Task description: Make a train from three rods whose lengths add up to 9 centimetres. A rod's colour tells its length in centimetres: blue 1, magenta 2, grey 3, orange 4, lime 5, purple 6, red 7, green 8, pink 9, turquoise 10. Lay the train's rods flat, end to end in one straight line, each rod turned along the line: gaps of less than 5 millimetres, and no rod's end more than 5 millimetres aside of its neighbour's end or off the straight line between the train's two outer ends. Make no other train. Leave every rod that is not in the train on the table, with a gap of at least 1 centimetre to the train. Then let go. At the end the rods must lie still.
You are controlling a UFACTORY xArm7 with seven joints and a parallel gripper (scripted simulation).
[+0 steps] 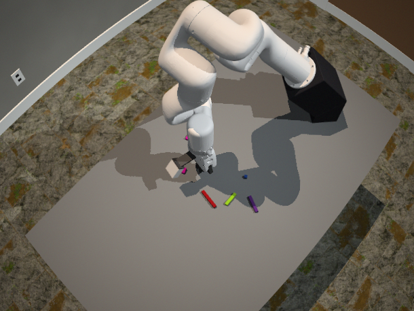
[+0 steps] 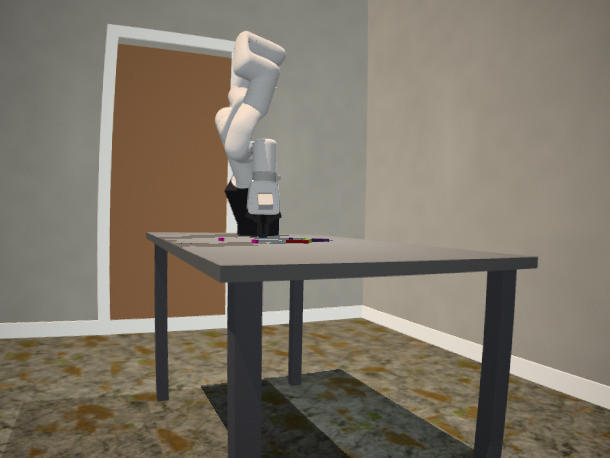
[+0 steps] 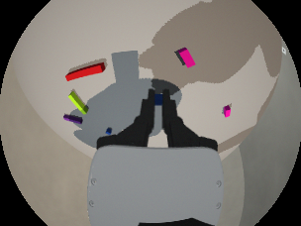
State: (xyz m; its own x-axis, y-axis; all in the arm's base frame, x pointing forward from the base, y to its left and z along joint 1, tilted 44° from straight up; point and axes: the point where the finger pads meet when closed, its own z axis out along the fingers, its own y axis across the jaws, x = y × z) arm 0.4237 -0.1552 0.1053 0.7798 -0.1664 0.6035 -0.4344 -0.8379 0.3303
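Right now the purple rod is 40 mm ahead of my hand, 210 mm to the left of it and 30 mm below it. Round my hand: lime rod 60 mm ahead, 130 mm to the left, 30 mm below; then red rod 90 mm ahead, 70 mm to the left, 30 mm below; then blue rod 20 mm below.
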